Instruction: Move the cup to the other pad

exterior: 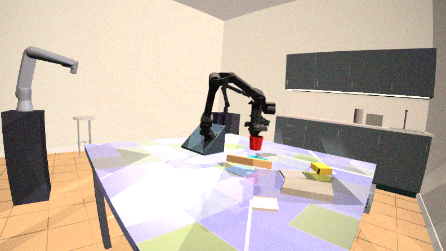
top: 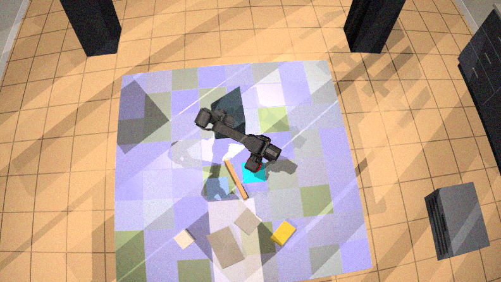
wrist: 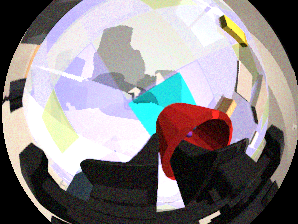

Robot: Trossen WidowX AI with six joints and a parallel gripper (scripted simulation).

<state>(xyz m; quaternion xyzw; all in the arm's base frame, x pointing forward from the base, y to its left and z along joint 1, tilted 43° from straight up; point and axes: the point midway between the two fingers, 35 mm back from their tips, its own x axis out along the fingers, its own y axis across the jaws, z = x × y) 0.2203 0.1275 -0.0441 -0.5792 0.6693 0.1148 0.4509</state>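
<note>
The cyan pad is 30 mm ahead of my gripper tip, 20 mm to the right of it and 100 mm below it. Also, from my gripper tip: wooden stick (70 mm ahead, 110 mm to the right, 90 mm below); cup (30 mm ahead, 20 mm to the right).
</note>
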